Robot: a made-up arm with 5 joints.
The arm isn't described. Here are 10 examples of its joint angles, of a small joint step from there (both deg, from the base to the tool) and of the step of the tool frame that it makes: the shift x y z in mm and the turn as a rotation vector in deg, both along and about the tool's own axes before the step.
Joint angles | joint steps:
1: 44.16 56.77 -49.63 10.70 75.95 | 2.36 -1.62 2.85 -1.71 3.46
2: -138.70 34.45 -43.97 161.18 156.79 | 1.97 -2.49 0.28 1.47 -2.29
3: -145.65 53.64 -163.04 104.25 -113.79 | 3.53 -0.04 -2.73 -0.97 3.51
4: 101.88 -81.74 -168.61 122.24 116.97 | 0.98 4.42 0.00 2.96 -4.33
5: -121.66 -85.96 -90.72 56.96 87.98 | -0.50 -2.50 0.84 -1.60 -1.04
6: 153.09 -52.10 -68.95 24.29 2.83 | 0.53 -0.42 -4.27 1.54 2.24
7: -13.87 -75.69 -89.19 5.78 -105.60 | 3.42 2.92 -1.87 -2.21 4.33
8: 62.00 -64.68 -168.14 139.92 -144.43 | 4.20 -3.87 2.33 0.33 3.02
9: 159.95 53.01 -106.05 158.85 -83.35 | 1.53 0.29 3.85 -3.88 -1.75
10: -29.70 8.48 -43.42 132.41 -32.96 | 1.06 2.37 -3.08 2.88 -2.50
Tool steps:
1: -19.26 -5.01 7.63 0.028 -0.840 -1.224
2: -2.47 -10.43 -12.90 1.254 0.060 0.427
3: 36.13 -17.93 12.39 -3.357 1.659 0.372
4: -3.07 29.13 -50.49 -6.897 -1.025 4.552
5: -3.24 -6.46 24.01 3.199 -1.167 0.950
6: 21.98 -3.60 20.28 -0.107 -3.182 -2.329
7: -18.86 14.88 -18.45 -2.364 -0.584 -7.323
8: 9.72 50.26 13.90 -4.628 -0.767 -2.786
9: 11.49 -23.38 -3.48 0.530 1.439 1.284
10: 2.48 5.79 14.81 1.044 2.269 2.249
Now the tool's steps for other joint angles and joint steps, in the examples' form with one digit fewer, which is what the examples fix.
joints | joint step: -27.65 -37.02 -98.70 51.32 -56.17 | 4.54 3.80 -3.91 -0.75 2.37
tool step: 5.4 -13.7 -19.9 0.85 -4.47 -2.08
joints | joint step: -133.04 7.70 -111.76 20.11 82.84 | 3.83 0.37 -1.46 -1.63 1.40
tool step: -21.9 14.0 7.1 3.58 2.85 -1.48
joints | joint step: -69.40 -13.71 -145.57 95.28 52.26 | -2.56 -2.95 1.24 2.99 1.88
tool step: -8.0 -11.3 23.8 -2.87 -0.59 -2.73
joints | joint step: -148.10 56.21 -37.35 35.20 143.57 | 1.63 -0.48 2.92 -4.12 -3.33
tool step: -0.9 -12.4 -6.4 2.58 0.11 4.05
